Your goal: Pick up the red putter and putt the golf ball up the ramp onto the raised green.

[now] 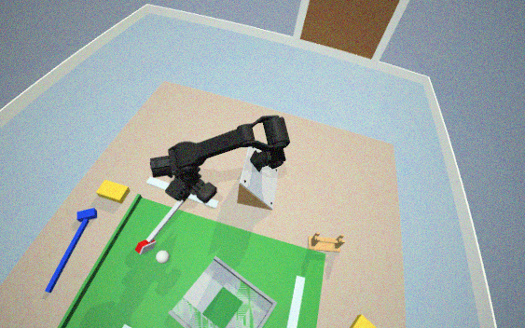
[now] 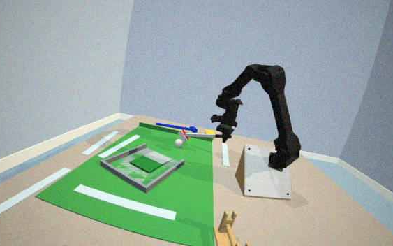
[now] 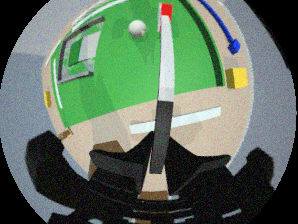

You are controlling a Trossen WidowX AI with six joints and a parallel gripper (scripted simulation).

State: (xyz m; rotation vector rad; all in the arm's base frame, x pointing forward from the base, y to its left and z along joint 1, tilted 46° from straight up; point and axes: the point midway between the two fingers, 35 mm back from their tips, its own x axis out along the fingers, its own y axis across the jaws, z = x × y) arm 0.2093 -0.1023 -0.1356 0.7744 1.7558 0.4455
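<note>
Right now the red putter is 12 cm ahead of my gripper tip, 3 cm to the right of it and 1 cm below it. The rest, counted from my gripper tip: white golf ball 22 cm ahead, 6 cm below; green mat 27 cm ahead, 17 cm to the left, 8 cm below; blue putter 31 cm ahead, 31 cm to the right, 7 cm below.
</note>
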